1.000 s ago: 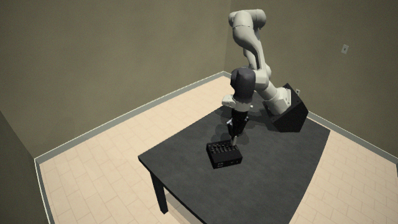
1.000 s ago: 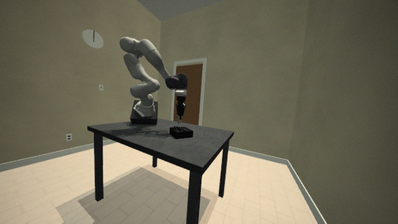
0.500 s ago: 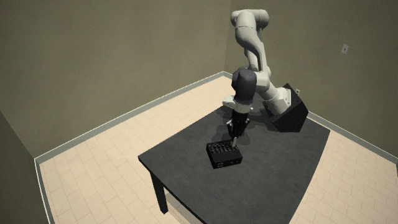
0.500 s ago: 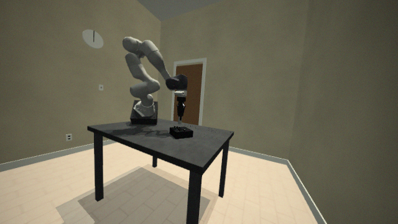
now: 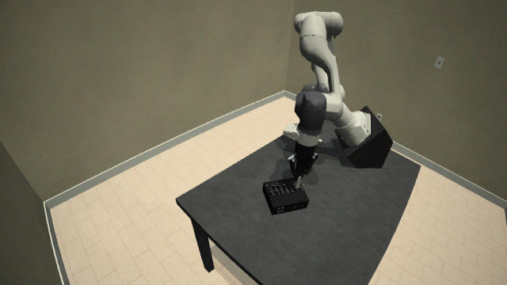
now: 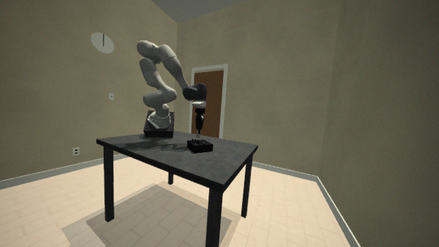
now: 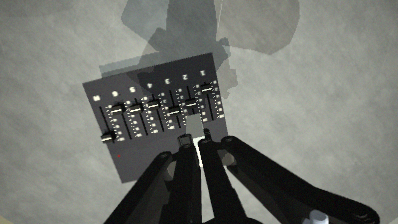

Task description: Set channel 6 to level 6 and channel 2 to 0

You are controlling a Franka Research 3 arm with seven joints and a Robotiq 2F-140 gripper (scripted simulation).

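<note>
My hand is 5 cm above the channel 2 cap, 2 cm past it and 1 cm to the left of it. Round my hand: channel 1 cap: 5 cm below, 4 cm behind, 1 cm to the right; then channel 6 cap: 9 cm to the right, 5 cm below, 3 cm ahead.
</note>
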